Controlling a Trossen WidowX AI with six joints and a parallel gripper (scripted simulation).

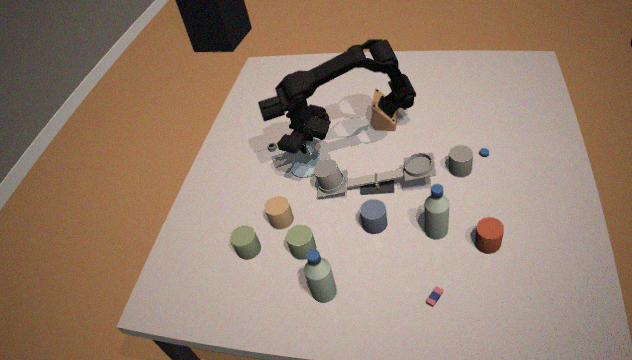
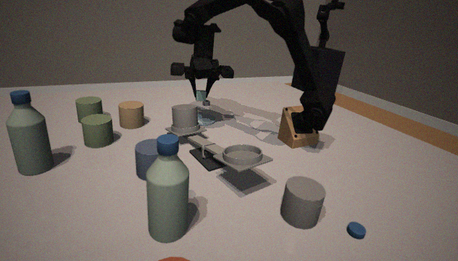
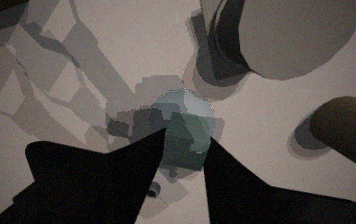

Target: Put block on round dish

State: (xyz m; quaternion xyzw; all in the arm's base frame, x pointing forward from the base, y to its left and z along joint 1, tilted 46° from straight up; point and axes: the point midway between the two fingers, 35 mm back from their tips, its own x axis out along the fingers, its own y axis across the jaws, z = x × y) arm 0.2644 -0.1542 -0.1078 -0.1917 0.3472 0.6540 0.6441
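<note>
Now: the pale blue round dish 90 mm below my gripper tip, 30 mm to the right of it and 10 mm behind it. From my gripper tip the other things lie so: balance: 220 mm to the left, 50 mm below, 40 mm ahead; then teal block: 10 mm above; then nut: 170 mm to the right, 80 mm below, 80 mm behind.
</note>
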